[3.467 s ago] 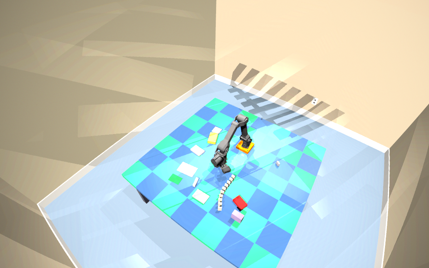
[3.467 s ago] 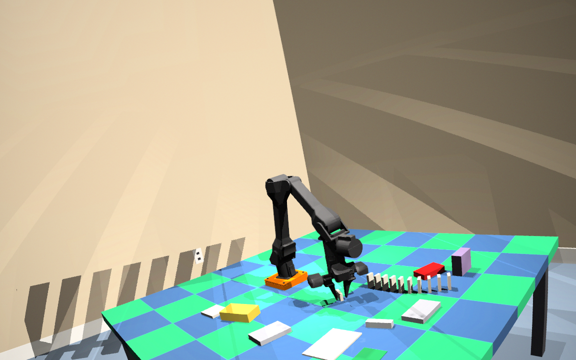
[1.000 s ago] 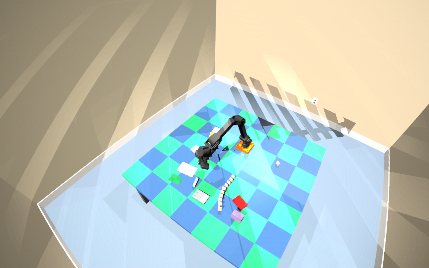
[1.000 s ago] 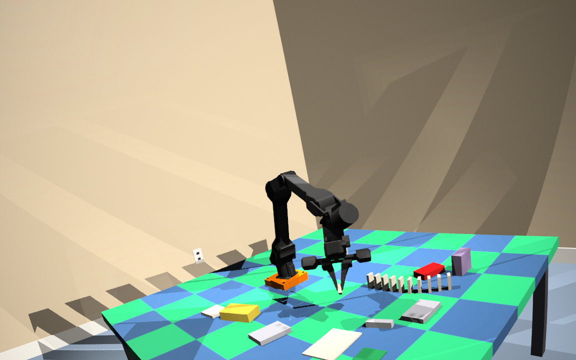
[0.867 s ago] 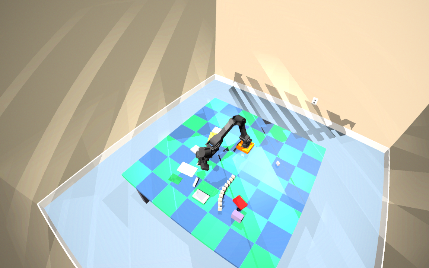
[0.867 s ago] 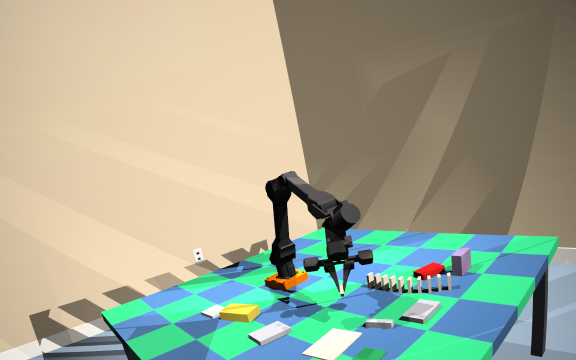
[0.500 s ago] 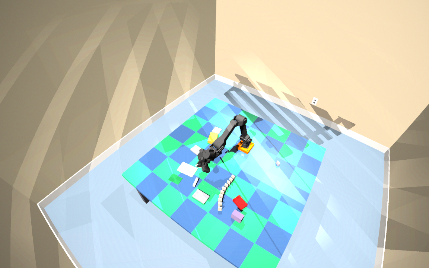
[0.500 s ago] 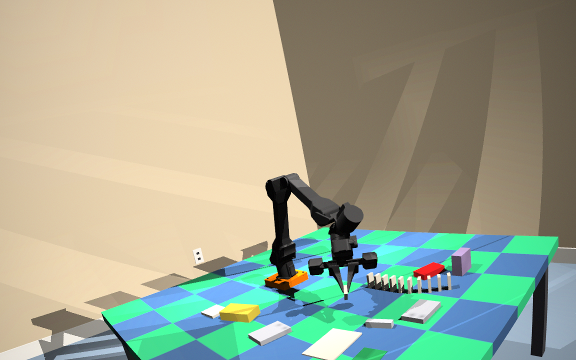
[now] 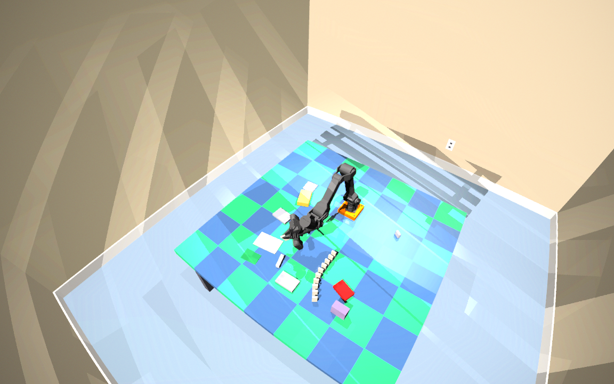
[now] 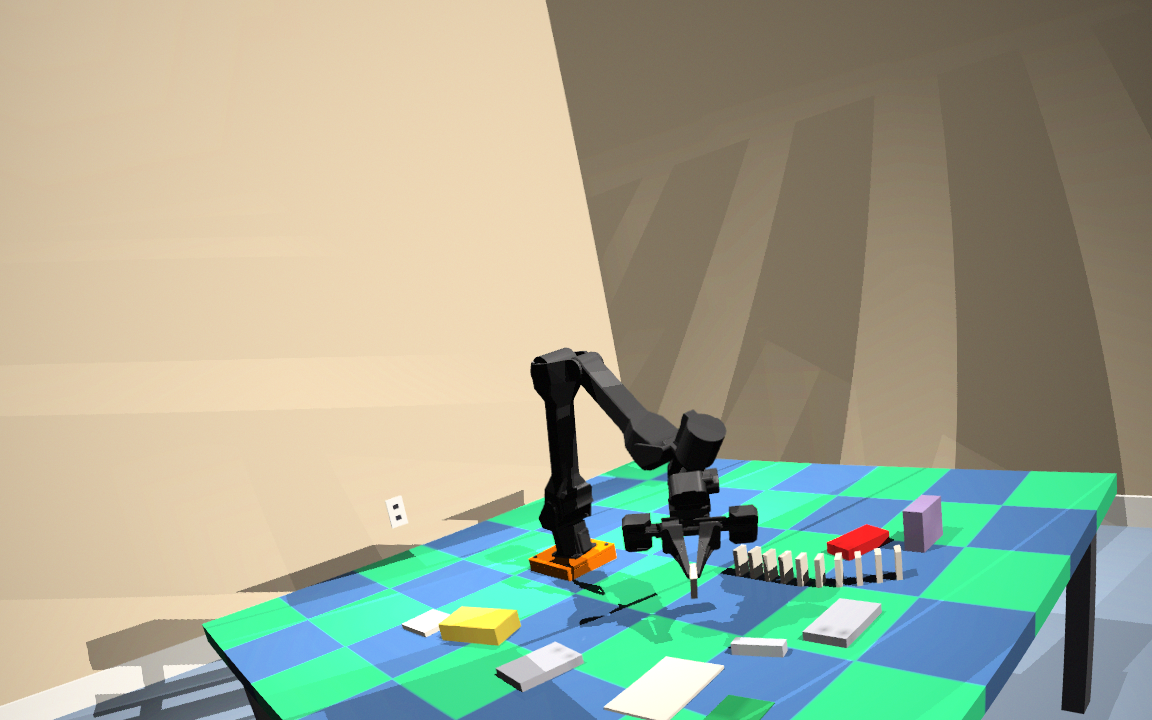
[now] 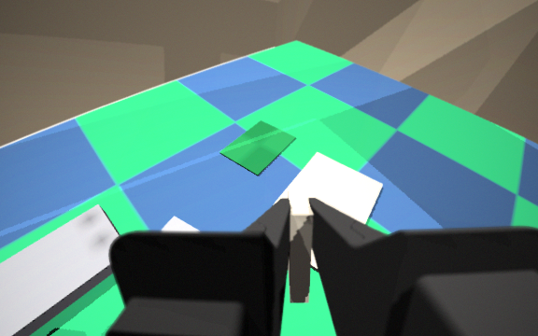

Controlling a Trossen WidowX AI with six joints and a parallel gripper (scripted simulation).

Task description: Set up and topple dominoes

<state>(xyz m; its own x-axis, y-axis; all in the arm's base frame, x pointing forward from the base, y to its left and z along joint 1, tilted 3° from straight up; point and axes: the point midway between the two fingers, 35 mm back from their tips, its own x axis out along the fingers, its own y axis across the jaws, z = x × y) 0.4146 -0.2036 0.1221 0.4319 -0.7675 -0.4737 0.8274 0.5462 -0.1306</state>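
Now: the cream sheet 10 cm to the right of my gripper tip and 12 cm below it. Also, from my gripper tip: green sheet (12 cm ahead, 13 cm to the right, 12 cm below); then grey bar (7 cm ahead, 2 cm to the left, 11 cm below); then yellow block (39 cm behind, 6 cm to the right, 11 cm below).
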